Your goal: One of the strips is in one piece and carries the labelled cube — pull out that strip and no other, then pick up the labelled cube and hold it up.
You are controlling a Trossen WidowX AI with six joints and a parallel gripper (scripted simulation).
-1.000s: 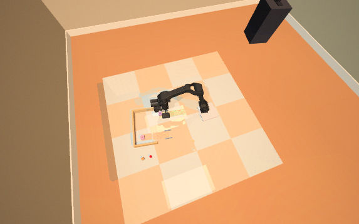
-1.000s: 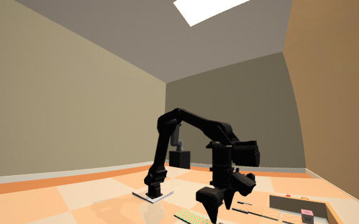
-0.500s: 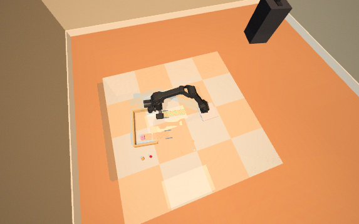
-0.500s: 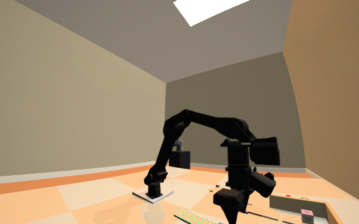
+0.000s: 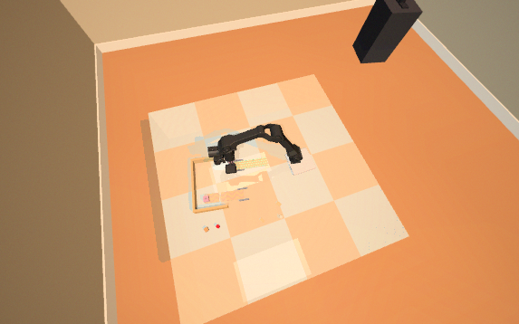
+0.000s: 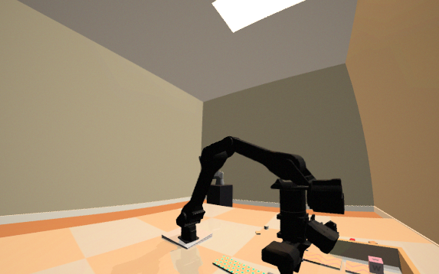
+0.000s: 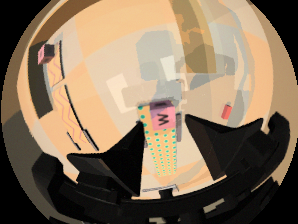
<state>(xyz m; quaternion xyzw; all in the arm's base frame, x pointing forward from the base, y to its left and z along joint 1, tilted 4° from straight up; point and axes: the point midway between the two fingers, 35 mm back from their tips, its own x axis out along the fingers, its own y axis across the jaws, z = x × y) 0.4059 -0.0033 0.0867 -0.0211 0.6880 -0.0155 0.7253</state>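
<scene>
The pink block lies 140 mm to the right of my gripper tip, 40 mm below it and 30 mm behind it.
</scene>
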